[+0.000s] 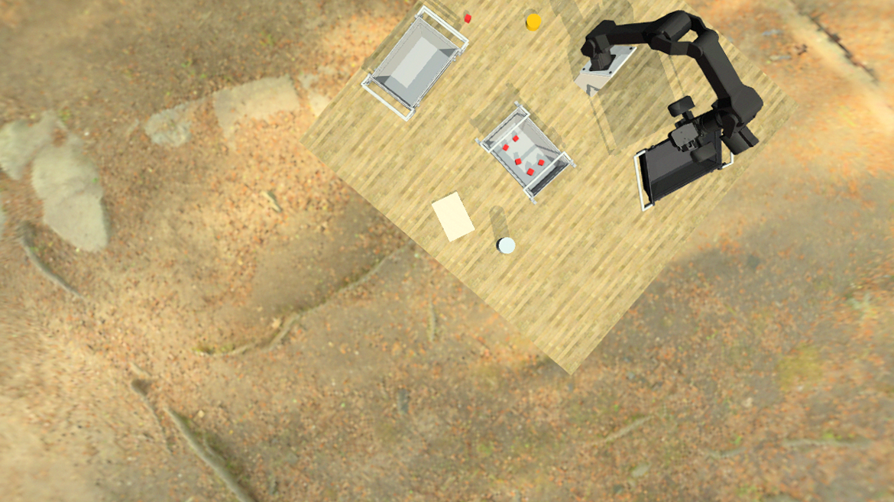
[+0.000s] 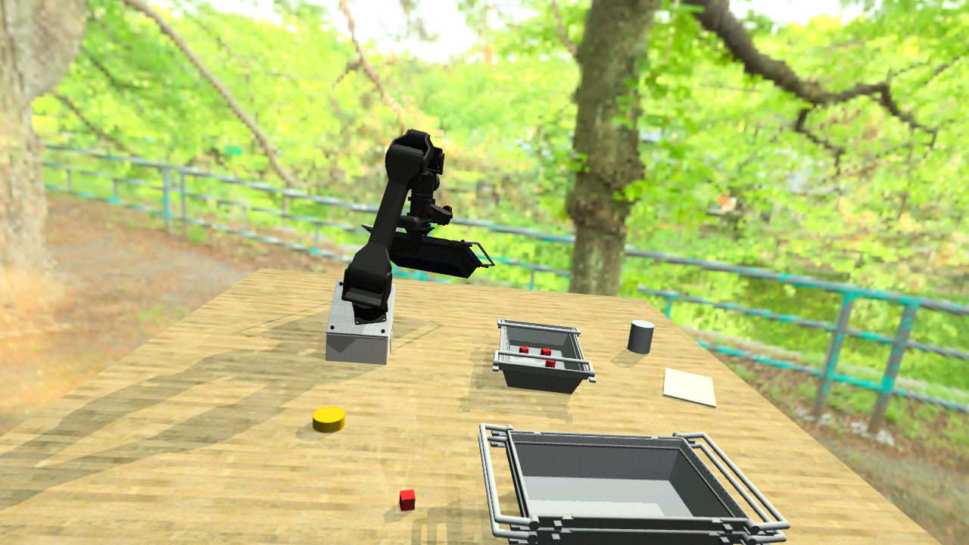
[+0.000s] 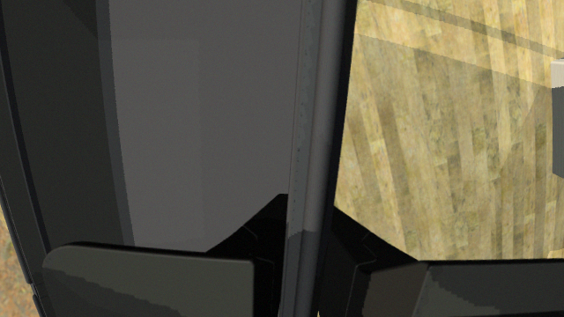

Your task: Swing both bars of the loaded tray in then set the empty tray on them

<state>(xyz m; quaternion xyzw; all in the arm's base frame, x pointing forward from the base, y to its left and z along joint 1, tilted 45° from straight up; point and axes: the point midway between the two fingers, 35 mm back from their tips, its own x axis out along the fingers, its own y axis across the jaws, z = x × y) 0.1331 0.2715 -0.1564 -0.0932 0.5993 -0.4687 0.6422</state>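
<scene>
My gripper tip is now 40 mm short of the dark tray, 70 mm to the right of it and 10 mm above it. The rest, counted from my gripper tip: cream card (560 mm ahead, 450 mm to the right, 170 mm below); grey cylinder (550 mm ahead, 240 mm to the right, 130 mm below); yellow disc (180 mm behind, 580 mm to the right, 160 mm below).
</scene>
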